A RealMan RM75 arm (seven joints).
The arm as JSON. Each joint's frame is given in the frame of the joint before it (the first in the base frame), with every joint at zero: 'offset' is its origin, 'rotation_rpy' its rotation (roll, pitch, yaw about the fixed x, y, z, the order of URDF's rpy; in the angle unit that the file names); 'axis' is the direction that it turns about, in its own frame. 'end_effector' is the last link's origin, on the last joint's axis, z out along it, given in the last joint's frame.
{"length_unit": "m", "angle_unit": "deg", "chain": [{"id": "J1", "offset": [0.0, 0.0, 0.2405], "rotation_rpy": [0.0, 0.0, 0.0], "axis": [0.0, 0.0, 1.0]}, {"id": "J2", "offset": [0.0, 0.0, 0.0], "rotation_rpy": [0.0, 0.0, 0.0], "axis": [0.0, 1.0, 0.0]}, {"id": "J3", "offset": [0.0, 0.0, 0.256], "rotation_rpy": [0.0, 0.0, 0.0], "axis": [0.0, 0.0, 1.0]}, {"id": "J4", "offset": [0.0, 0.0, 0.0], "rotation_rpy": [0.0, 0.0, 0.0], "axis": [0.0, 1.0, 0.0]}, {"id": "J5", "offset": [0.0, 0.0, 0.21], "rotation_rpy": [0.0, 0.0, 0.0], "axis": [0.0, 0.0, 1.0]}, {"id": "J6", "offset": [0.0, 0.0, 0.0], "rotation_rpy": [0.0, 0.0, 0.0], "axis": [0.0, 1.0, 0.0]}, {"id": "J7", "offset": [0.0, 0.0, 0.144], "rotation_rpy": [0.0, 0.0, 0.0], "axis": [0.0, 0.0, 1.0]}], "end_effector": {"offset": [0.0, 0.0, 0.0], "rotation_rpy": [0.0, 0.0, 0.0]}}
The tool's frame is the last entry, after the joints.
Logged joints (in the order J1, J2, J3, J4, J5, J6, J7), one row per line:
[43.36, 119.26, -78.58, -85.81, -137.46, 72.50, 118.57]
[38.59, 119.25, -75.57, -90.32, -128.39, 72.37, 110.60]
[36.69, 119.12, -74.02, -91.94, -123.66, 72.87, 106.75]
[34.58, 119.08, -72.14, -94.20, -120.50, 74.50, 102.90]
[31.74, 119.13, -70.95, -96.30, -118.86, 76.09, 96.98]
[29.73, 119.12, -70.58, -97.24, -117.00, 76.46, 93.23]
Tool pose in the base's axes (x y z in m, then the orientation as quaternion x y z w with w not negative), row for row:
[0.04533, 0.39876, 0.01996, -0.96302, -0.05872, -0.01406, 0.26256]
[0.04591, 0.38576, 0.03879, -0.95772, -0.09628, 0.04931, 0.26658]
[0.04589, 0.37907, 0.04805, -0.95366, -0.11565, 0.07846, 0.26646]
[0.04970, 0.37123, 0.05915, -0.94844, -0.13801, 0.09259, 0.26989]
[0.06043, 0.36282, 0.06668, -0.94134, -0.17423, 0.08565, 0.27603]
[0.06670, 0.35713, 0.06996, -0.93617, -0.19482, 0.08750, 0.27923]
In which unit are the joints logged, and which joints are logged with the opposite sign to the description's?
The joints are logged in degrees. Opposite sign: J6.
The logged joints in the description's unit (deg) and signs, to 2 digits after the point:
[43.36, 119.26, -78.58, -85.81, -137.46, -72.50, 118.57]
[38.59, 119.25, -75.57, -90.32, -128.39, -72.37, 110.60]
[36.69, 119.12, -74.02, -91.94, -123.66, -72.87, 106.75]
[34.58, 119.08, -72.14, -94.20, -120.50, -74.50, 102.90]
[31.74, 119.13, -70.95, -96.30, -118.86, -76.09, 96.98]
[29.73, 119.12, -70.58, -97.24, -117.00, -76.46, 93.23]

